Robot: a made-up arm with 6 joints.
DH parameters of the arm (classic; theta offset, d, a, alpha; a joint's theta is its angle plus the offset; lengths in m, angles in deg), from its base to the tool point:
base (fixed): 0 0.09 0 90
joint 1: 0 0.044 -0.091 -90
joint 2: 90 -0.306 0.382 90
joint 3: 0 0.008 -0.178 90
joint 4: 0 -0.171 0.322 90
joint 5: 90 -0.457 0.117 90
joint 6: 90 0.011 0.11 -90
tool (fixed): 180 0.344 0 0
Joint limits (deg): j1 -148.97..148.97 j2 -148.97..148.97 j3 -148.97..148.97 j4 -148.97..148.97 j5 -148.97..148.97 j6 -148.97..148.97
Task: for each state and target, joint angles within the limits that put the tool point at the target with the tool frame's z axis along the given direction. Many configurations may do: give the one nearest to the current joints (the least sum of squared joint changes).
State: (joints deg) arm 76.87 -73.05 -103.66 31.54 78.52 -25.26
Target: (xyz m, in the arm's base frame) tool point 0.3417 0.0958 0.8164 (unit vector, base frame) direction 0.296 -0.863 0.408
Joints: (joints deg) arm 75.90 -34.09 -124.74 63.47 105.37 1.17
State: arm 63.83 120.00 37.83 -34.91 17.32 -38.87
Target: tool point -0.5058 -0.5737 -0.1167 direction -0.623 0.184 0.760
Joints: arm 29.04 143.75 -5.34 -48.66 -16.11 3.71
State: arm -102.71 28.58 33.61 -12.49 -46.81 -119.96
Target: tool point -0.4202 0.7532 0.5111 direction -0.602 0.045 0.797
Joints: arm -74.90 54.87 35.88 2.72 -27.22 -148.97
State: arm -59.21 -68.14 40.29 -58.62 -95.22 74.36
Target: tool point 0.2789 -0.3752 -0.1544 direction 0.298 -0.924 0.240
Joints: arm -72.66 -100.10 53.02 -55.61 -72.05 50.73
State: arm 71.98 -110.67 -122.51 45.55 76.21 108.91
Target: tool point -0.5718 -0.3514 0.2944 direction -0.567 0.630 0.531
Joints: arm 62.19 -135.82 -71.53 75.28 85.89 140.73
